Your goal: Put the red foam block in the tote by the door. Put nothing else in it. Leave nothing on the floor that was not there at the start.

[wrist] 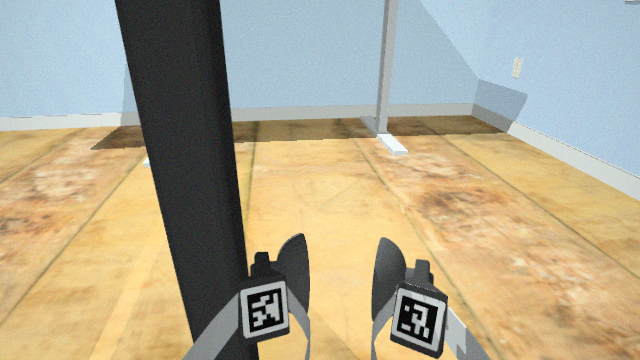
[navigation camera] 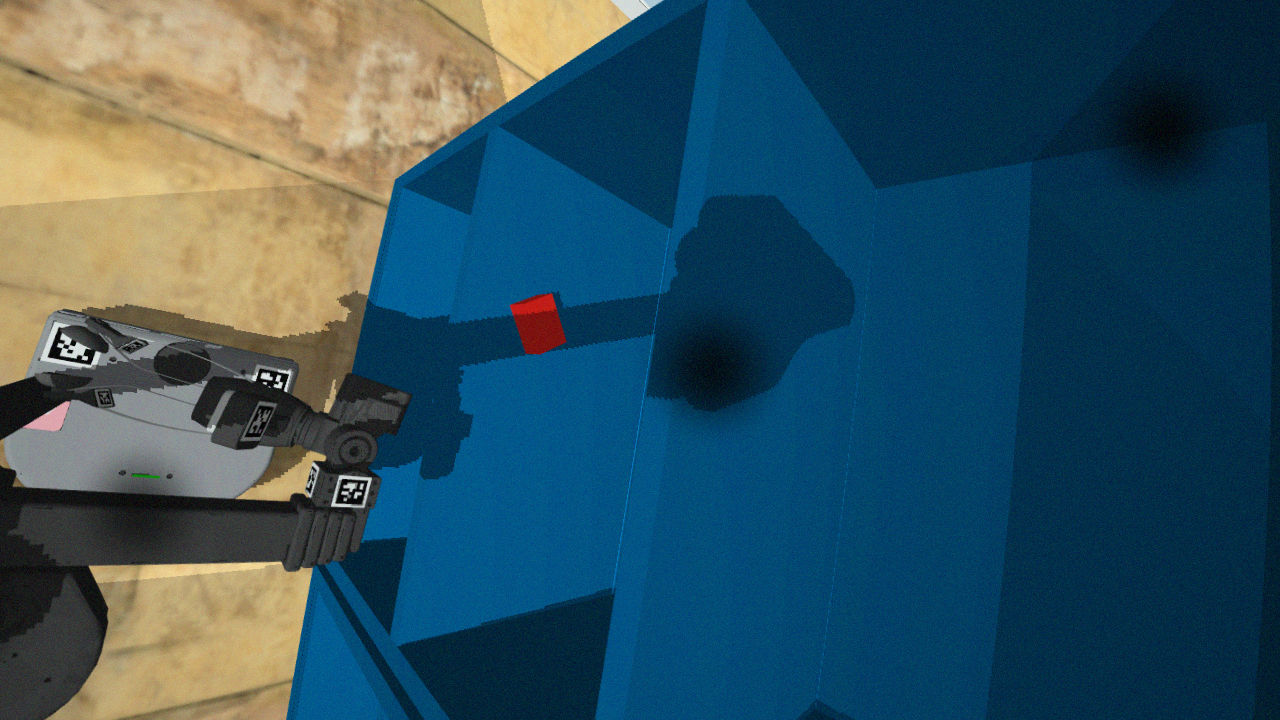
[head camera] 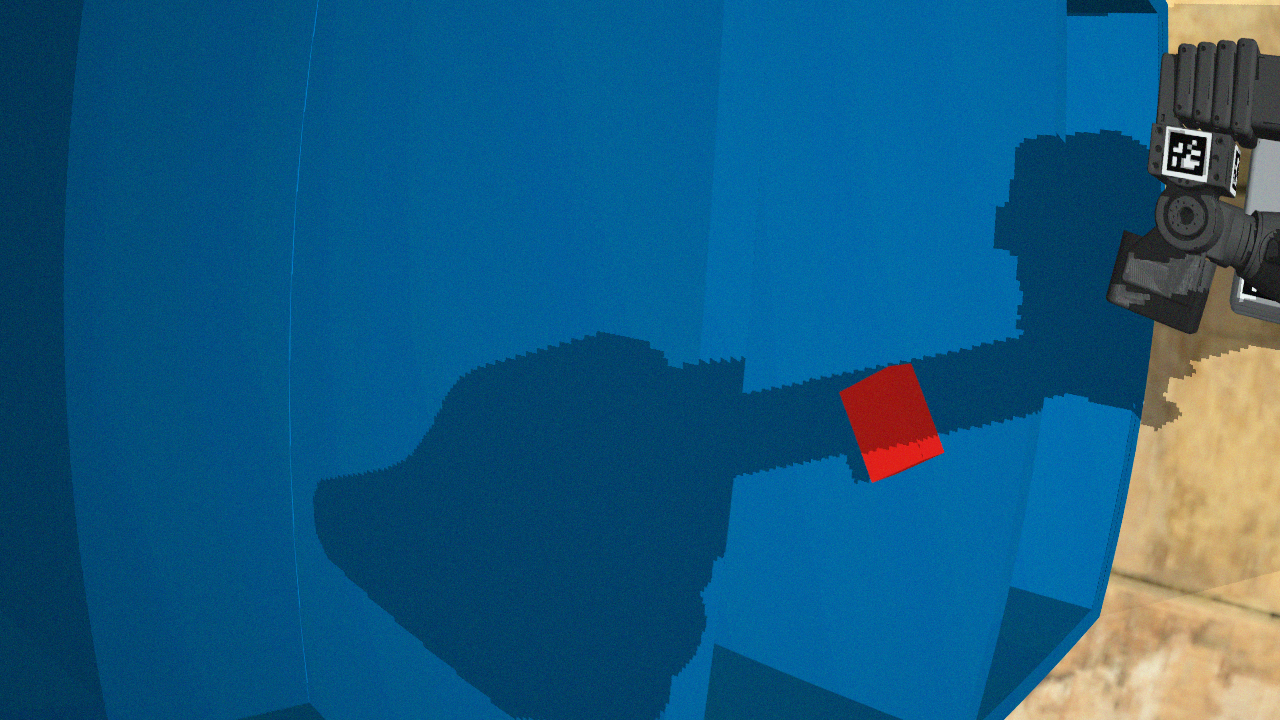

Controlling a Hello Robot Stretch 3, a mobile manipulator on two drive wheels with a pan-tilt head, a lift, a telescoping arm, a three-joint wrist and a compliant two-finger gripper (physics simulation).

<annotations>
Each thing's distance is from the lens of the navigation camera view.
my gripper [navigation camera: 51, 351]: 72 cm
red foam block [navigation camera: 537, 320]: 80 cm
</annotations>
